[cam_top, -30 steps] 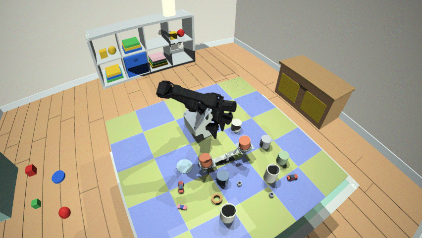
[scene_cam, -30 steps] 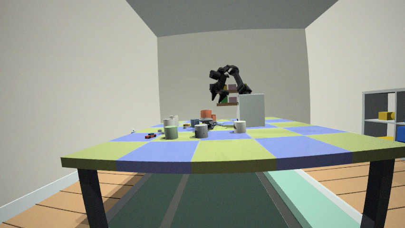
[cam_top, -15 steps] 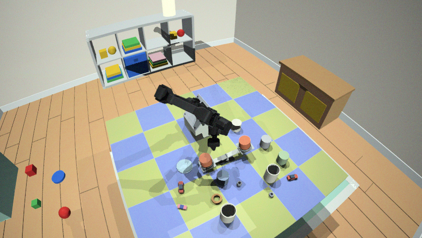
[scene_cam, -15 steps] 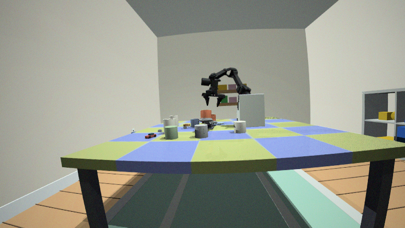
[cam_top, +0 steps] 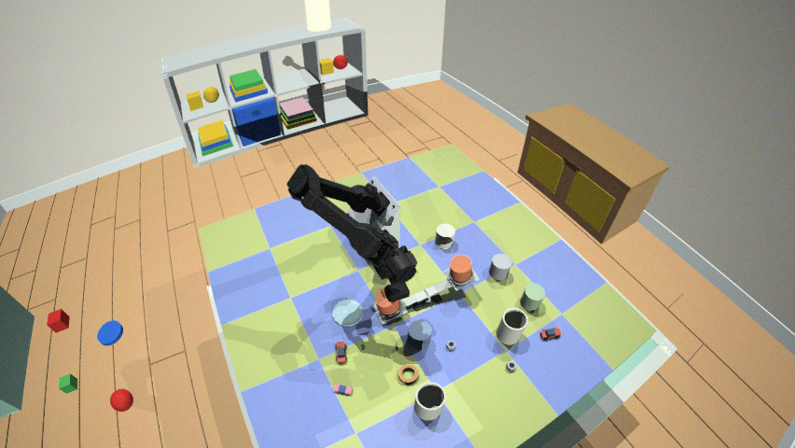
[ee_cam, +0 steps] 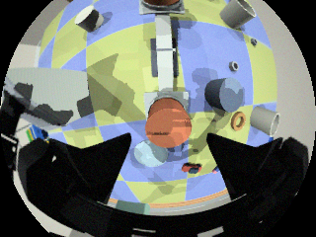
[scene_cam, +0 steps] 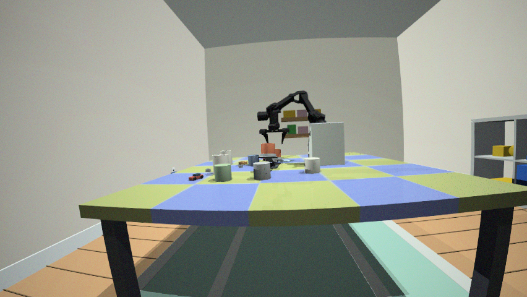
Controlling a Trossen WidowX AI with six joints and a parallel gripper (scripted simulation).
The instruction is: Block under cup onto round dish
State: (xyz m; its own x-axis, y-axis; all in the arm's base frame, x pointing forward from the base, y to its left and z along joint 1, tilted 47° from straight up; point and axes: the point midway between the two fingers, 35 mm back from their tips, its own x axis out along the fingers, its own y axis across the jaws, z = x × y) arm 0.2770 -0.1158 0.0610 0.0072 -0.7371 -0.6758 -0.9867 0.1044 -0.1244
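Now: the orange cup 20 mm to the right of my gripper tip and 60 mm below it. Also, from my gripper tip: pale blue round dish (60 mm behind, 120 mm to the right, 120 mm below); then blue-grey cylinder (160 mm ahead, 30 mm to the left, 90 mm below); then grey cylinder (50 mm ahead, 440 mm to the left, 90 mm below).
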